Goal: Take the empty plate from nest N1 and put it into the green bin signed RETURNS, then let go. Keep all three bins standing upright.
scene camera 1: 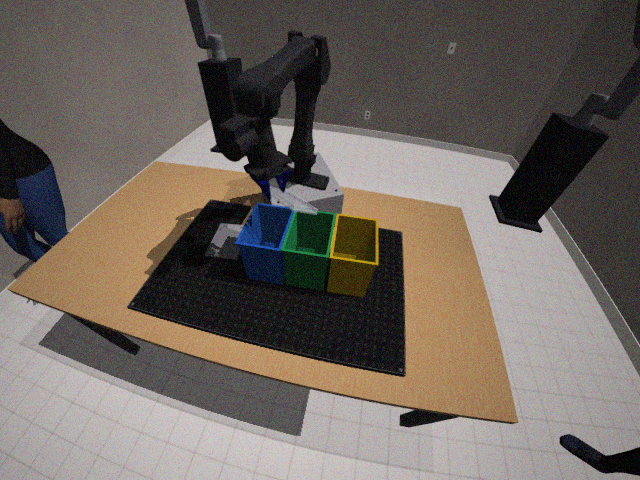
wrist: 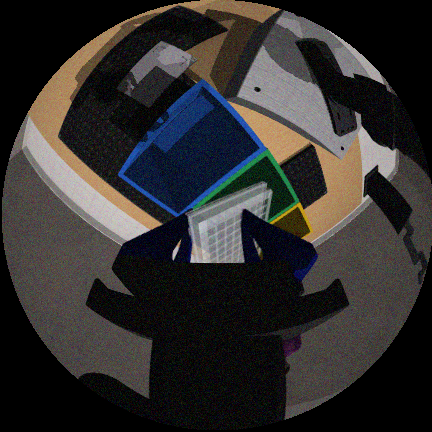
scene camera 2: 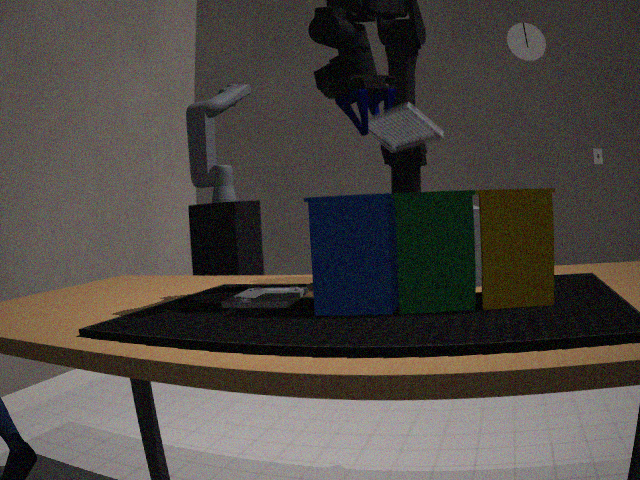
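Seen in the pictures: gripper, between the fingertips: [scene camera 1: 276, 195] [wrist: 216, 214] [scene camera 2: 375, 134]; arm's base, origin of its link: [scene camera 1: 302, 178] [wrist: 333, 86].
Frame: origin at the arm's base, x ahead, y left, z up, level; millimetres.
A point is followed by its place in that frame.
Observation:
The clear gridded plate [scene camera 1: 294, 200] {z 133, x 296, y 76 mm} [scene camera 2: 405, 127] {z 122, x 300, y 75 mm} [wrist: 227, 225] {z 131, x 266, y 18 mm} is held tilted between the blue fingers of my gripper [scene camera 1: 275, 187] {z 117, x 272, y 15 mm} [scene camera 2: 377, 124] {z 117, x 272, y 15 mm} [wrist: 216, 214] {z 117, x 272, y 15 mm}, which is shut on it. In scene camera 2 the plate hangs above the rims of the bins. In the wrist view it covers part of the green bin's opening. The green bin [scene camera 1: 307, 271] {z -69, x 357, y 130 mm} [scene camera 2: 435, 253] {z -75, x 358, y 120 mm} [wrist: 250, 175] {z -149, x 237, y 168 mm} stands upright in the middle of the row. Its sign cannot be read. The grey nest [scene camera 1: 218, 248] {z -152, x 299, y -223 mm} [scene camera 2: 258, 301] {z -152, x 326, y -190 mm} [wrist: 150, 82] {z -152, x 273, y -189 mm} sits left of the bins in the scene views; its label cannot be read.
The blue bin [scene camera 1: 263, 263] {z -62, x 372, y -1 mm} [scene camera 2: 352, 255] {z -73, x 372, y -5 mm} [wrist: 195, 145] {z -162, x 302, y 16 mm} and the yellow bin [scene camera 1: 350, 279] {z -75, x 344, y 257 mm} [scene camera 2: 516, 248] {z -73, x 345, y 249 mm} [wrist: 292, 224] {z -34, x 204, y 297 mm} stand upright on either side of the green one, on the black mat [scene camera 1: 289, 320] {z -164, x 476, y 111 mm} [scene camera 2: 206, 330] {z -164, x 516, y -181 mm} [wrist: 92, 135] {z -164, x 486, y -230 mm}. The arm's grey base plate [scene camera 1: 330, 198] {z -25, x 56, y 126 mm} [wrist: 280, 107] {z -15, x 128, y 5 mm} lies behind the bins.

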